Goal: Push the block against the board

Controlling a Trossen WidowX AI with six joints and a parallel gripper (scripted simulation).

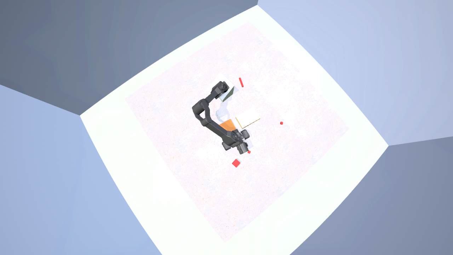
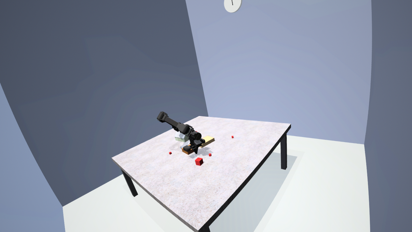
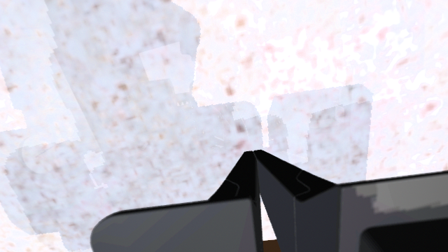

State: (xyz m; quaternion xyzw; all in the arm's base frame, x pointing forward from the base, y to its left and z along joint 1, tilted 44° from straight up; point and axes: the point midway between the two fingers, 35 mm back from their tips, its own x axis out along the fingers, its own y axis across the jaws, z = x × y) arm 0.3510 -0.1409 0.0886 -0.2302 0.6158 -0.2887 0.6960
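Now: the orange square block 110 mm behind my gripper tip, 20 mm to the left of it and 10 mm above it. Round my gripper tip: red cube: 130 mm ahead, 90 mm to the right, 10 mm above; red stick: 340 mm behind, 330 mm to the left; pale cream board: 80 mm behind, 180 mm to the left, 10 mm above.
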